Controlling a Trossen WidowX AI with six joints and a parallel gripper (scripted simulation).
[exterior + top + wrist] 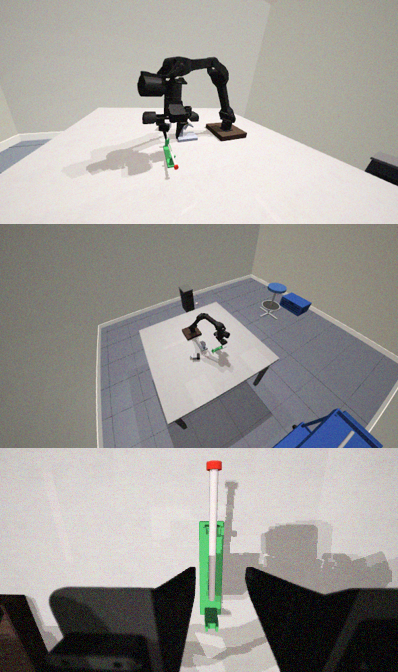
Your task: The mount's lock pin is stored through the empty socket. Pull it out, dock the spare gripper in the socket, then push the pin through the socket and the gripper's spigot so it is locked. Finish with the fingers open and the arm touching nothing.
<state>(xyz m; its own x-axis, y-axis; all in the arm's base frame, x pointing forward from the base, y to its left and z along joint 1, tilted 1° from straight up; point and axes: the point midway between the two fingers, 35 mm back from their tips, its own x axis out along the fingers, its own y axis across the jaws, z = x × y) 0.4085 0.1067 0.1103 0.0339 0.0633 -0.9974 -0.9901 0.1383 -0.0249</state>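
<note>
The green pin rest is 80 mm below my gripper tip, 40 mm to the right of it and 10 mm behind it. Round my gripper tip: spare gripper: 310 mm to the right, 80 mm below, 70 mm behind; then socket: 150 mm to the right, 130 mm behind, 50 mm below.
</note>
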